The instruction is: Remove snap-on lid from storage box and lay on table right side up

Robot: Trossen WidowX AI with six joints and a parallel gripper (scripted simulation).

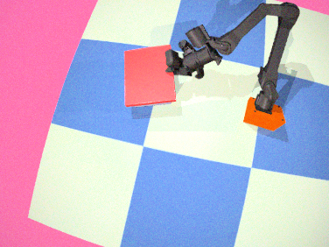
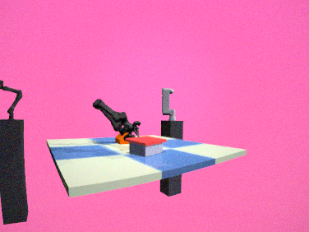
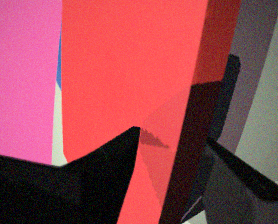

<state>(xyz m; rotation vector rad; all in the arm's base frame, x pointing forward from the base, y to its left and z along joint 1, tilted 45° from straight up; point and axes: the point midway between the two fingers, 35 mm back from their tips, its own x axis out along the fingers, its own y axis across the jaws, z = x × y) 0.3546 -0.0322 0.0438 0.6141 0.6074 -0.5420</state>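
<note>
The red lid is 7 cm ahead of my gripper tip and 3 cm to the left of it. From my gripper tip the other things lie so: grey storage box 7 cm ahead, 4 cm below, 3 cm to the left.
</note>
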